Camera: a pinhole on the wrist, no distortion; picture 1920 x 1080 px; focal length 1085.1 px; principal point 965.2 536.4 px. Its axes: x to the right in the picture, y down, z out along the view. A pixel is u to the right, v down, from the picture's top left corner.
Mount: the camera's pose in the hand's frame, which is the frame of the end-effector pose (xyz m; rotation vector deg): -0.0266 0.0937 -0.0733 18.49 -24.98 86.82
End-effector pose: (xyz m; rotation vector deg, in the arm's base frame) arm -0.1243 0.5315 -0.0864 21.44 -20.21 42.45
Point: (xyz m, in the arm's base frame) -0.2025 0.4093 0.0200
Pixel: 1055.3 674.3
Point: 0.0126 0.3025 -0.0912
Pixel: 82.3 508.7
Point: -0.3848 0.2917 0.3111
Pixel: 1549.0 708.4
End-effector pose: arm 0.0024 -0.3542 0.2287 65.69 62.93 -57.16
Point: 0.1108 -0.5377 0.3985
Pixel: 1593.6 947.1
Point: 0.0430 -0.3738 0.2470
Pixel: 954.4 289.0
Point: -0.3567 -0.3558 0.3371
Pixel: outside the picture
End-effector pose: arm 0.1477 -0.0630 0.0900 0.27 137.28 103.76
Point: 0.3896 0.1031 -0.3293
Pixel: 494.0 753.6
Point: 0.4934 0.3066 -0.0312
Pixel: 1197.4 1020.4
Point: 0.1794 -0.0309 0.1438
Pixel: 1093.6 541.6
